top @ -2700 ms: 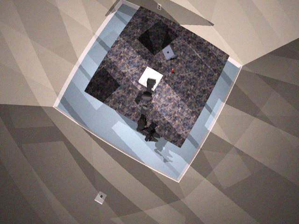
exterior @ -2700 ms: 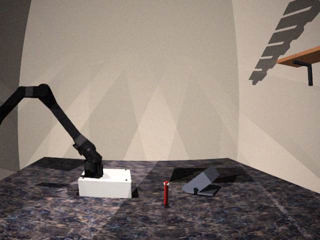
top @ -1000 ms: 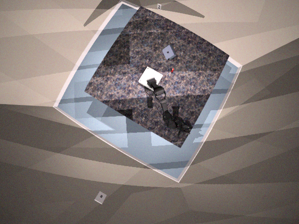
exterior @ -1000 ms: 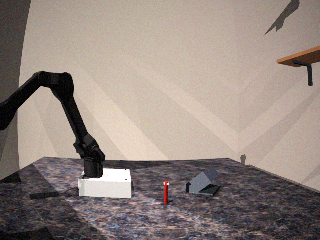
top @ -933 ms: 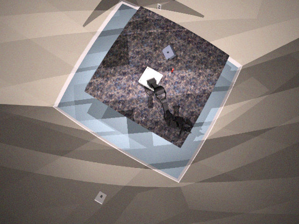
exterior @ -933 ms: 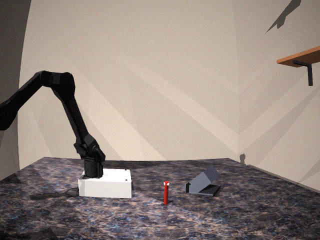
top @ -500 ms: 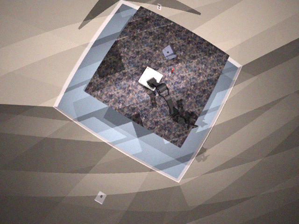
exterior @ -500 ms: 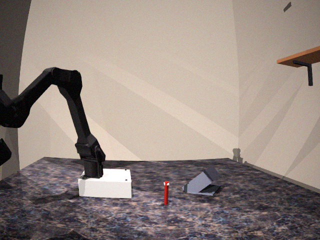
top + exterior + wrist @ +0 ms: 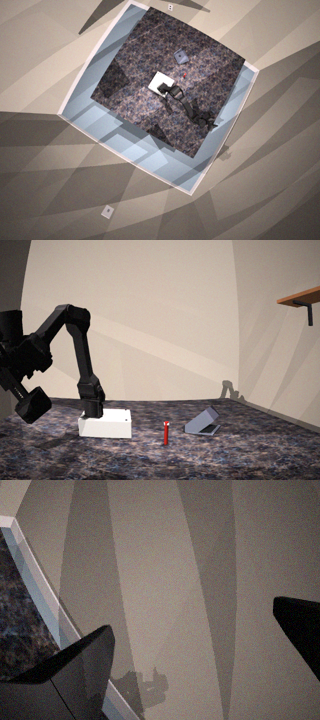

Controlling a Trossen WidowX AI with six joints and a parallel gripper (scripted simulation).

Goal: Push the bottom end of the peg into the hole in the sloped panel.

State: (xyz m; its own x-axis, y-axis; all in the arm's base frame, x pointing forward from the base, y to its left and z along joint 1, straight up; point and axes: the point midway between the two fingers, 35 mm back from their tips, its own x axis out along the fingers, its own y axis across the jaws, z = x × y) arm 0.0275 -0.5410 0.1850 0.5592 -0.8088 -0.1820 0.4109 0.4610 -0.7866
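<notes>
Right now the red peg is 49 cm to the left of my gripper tip, 22 cm ahead of it and 19 cm below it. The rest, counted from my gripper tip: grey sloped panel (65 cm to the left, 37 cm ahead, 21 cm below).
</notes>
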